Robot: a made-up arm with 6 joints.
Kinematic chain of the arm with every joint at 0, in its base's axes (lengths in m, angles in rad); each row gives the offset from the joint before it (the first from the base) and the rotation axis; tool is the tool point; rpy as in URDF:
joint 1: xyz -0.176 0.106 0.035 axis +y
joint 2: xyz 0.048 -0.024 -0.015 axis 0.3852 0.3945 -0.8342
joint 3: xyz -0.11 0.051 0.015 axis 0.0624 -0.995 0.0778
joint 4: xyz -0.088 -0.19 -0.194 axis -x
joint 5: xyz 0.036 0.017 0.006 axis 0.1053 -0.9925 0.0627
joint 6: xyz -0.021 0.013 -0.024 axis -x
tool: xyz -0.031 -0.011 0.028 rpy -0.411 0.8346 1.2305
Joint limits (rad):
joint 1: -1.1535..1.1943
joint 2: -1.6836..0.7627
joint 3: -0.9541..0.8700
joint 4: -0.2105..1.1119
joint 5: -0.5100..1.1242
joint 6: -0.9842..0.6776
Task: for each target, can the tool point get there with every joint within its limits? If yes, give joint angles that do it. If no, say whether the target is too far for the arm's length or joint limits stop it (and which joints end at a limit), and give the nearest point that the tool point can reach.
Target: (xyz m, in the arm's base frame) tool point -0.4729 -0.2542 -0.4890
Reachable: no: too far | nearest point -0.3271 -0.1040 -0.2316 | short by 0.332 m
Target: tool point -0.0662 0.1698 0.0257
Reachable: no: joint limits stop it (at a limit: joint 1, joint 2, joint 3, joint 5, joint 6) | nearest point -0.0296 0.0988 -0.0840 | short by 0.136 m
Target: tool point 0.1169 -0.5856 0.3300
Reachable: no: too far | nearest point -0.0319 -0.2728 0.1801 | short by 0.377 m
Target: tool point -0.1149 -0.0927 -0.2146
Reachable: yes | joints 0.6120 -0.9041 0.5617 0.7804 0.8446 0.0115
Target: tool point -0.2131 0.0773 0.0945
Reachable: no: joint limits stop it (at a limit: joint 1, joint 2, joint 3, joint 4, joint 5, joint 6) | nearest point -0.3538 0.0873 0.0444 | short by 0.150 m
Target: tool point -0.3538 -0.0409 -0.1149
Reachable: yes | joints 0.5554 -0.0558 0.3792 0.0033 0.2071 0.1721
